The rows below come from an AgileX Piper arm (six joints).
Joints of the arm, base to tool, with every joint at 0 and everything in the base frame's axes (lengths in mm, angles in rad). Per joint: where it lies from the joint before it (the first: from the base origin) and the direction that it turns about. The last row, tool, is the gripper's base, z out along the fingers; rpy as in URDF.
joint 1: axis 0 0 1 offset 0 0 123
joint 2: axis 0 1 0 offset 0 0 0
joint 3: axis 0 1 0 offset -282.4 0 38.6
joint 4: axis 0.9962 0 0.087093 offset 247.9 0 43.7
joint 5: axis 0 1 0 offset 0 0 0
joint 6: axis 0.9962 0 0.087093 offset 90.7 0 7.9
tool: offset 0 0 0 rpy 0 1.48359 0
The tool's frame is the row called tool.
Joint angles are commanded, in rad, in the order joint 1, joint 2, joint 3, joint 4, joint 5, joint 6. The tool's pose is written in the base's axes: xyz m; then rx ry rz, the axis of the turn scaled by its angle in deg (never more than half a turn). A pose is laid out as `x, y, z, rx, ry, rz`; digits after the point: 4 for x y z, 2 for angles.
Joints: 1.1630 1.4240 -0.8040 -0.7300 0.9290 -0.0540
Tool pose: 0.1412, 0.2041, 0.2250, -111.41, 104.48, -36.17
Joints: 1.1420 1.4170 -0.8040 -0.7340 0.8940 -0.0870
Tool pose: 0.1454, 0.2036, 0.2269, -111.92, 102.52, -35.09
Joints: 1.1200 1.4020 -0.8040 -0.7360 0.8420 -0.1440
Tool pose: 0.1493, 0.2037, 0.2309, -113.13, 98.66, -33.32
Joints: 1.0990 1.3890 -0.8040 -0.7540 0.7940 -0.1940
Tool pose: 0.1538, 0.2035, 0.2352, -114.06, 94.28, -32.77
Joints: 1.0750 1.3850 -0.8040 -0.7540 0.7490 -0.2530
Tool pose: 0.1583, 0.2034, 0.2367, -115.51, 90.80, -32.11
